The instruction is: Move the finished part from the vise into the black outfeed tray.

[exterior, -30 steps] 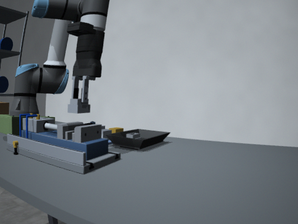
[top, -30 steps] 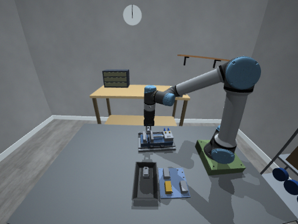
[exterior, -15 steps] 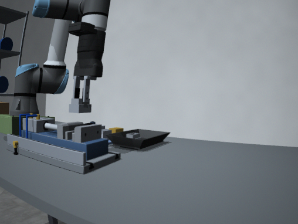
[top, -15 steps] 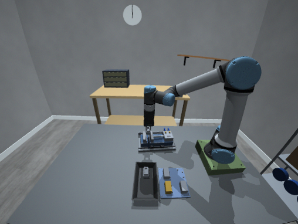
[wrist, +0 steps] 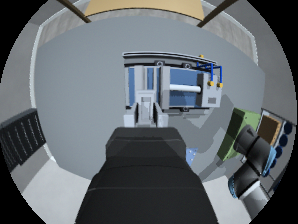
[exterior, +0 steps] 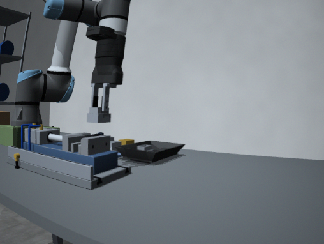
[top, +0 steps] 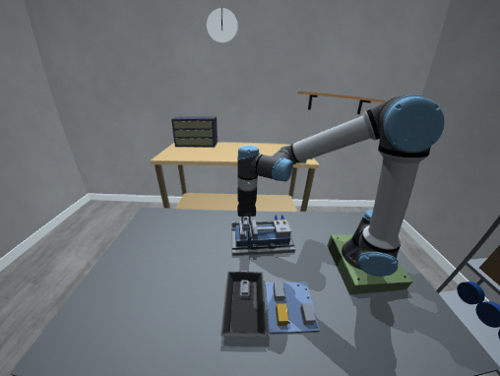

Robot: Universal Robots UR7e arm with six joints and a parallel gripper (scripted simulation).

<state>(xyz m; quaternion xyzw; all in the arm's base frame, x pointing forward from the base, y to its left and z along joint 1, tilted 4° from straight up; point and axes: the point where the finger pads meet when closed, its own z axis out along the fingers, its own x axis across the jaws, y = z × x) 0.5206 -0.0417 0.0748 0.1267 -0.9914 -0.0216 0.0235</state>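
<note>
Right now the yellow block is 19 cm behind my hand, 32 cm to the left of it and 15 cm below it. From my hand the other things lie so: blue plate (22 cm behind, 27 cm to the left, 17 cm below); blue vise (7 cm behind, 5 cm to the right, 13 cm below).
</note>
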